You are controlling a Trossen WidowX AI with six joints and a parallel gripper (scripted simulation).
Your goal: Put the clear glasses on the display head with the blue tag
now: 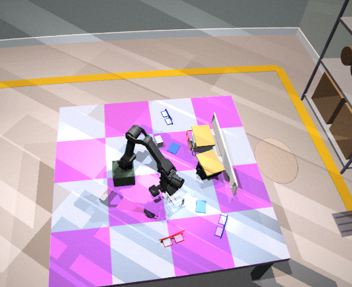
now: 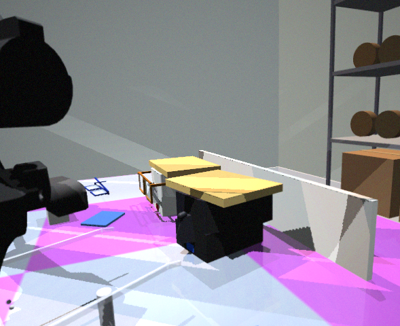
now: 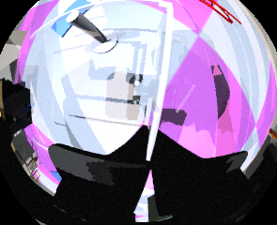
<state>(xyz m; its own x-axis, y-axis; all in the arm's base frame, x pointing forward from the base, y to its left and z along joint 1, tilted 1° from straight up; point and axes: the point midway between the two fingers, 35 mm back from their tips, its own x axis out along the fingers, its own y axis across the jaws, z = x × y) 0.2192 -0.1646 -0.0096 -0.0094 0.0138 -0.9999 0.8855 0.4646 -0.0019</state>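
My gripper tip is now 100 mm short of the grey peg, 50 mm to the left of it and 40 mm above it. Also, from my gripper tip: white cube 410 mm to the left, 40 mm below, 10 mm behind; then black display head 270 mm ahead, 160 mm to the left; then white display head 380 mm to the left, 250 mm ahead.
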